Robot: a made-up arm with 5 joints.
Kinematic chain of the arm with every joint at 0, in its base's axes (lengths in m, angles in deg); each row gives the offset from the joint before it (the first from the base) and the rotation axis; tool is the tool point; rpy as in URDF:
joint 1: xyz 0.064 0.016 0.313 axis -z
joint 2: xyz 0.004 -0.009 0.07 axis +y
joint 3: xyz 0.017 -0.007 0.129 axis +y
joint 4: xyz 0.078 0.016 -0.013 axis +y
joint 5: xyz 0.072 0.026 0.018 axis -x
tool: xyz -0.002 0.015 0.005 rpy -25.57 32 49.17
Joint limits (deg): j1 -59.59..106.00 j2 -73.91..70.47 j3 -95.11..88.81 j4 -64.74..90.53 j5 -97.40..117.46
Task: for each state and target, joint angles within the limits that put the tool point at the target. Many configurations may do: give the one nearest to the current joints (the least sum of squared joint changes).
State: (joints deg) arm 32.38 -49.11 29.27 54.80 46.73
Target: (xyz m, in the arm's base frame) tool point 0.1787 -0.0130 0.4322
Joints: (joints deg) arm 34.12 -13.90 24.81 46.11 43.51
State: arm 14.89 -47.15 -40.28 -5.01 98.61
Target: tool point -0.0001 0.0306 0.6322
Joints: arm -11.23 -45.58 -40.05 -4.77 105.51
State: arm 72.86 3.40 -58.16 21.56 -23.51
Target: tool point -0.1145 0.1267 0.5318
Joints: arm 21.89 -46.68 -95.11 -22.89 -31.47
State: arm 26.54 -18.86 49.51 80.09 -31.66
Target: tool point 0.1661 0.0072 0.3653
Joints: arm 25.31 11.08 34.57 63.87 -33.77
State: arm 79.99 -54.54 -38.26 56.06 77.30
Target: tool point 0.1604 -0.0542 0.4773
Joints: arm 52.98 -15.73 -3.83 67.04 75.08
